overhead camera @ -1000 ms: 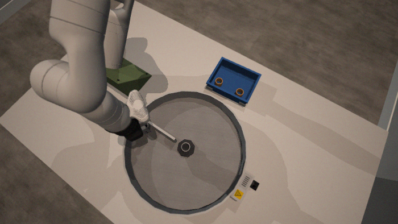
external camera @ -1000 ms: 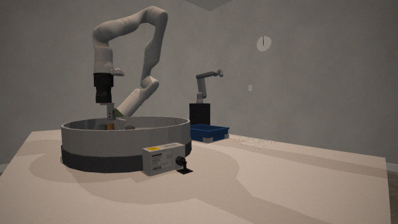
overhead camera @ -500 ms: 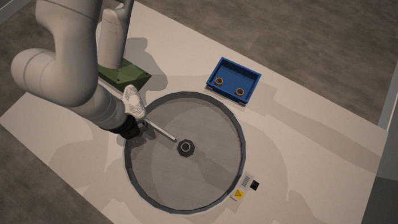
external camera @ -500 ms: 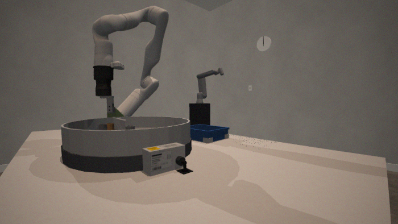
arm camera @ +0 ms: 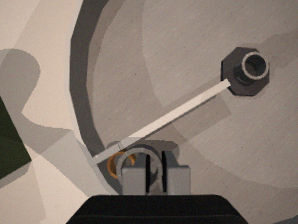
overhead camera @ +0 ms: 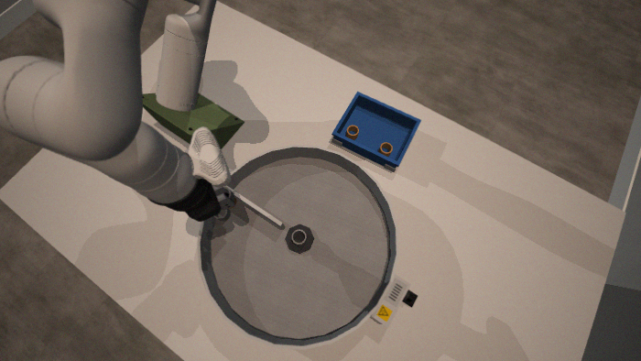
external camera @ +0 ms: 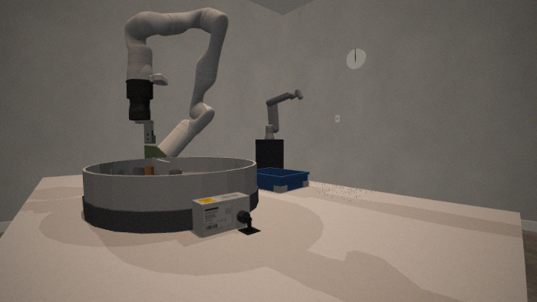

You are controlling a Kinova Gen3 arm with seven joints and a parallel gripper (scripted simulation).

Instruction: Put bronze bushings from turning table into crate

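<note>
The round turning table lies 140 mm ahead of my hand, 50 mm to the left of it and 120 mm below it. Also, from my hand: blue crate 90 mm ahead, 390 mm to the left, 150 mm below.
</note>
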